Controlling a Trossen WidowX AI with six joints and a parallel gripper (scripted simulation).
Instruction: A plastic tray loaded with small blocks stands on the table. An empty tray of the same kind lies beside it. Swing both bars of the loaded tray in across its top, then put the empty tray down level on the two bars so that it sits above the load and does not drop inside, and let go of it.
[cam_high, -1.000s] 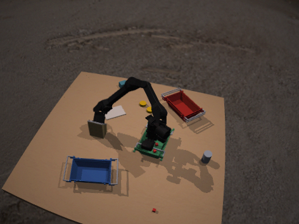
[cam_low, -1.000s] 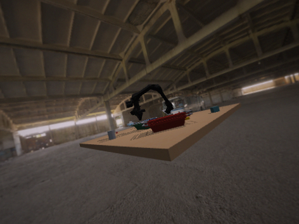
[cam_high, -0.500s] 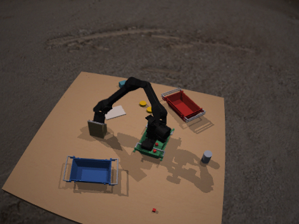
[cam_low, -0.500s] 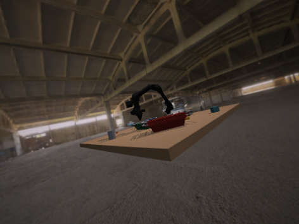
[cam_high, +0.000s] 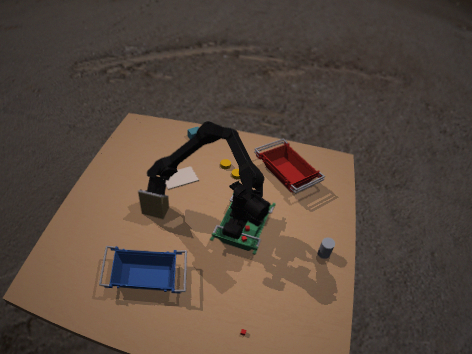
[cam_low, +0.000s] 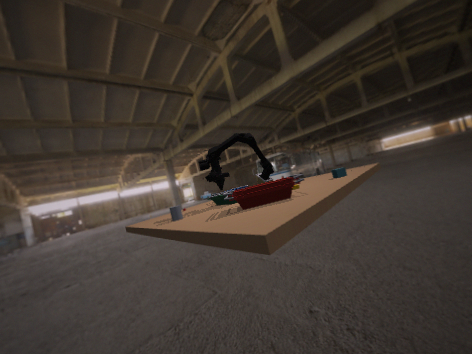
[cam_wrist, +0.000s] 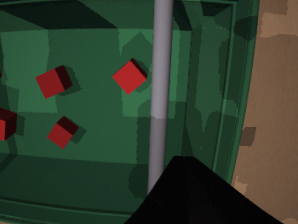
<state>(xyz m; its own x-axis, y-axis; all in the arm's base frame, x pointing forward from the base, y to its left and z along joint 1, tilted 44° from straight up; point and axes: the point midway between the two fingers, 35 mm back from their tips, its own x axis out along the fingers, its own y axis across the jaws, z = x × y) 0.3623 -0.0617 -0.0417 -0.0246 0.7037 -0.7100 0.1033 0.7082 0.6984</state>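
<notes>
Now: the blue tray 280 mm behind my gripper tip, 260 mm to the right of it and 40 mm below it. Round my gripper tip: grey cylinder (350 mm ahead, 50 mm to the left, 50 mm below); teal block (600 mm to the left, 370 mm behind, 60 mm below); white sheet (340 mm behind, 290 mm to the left, 80 mm below).
</notes>
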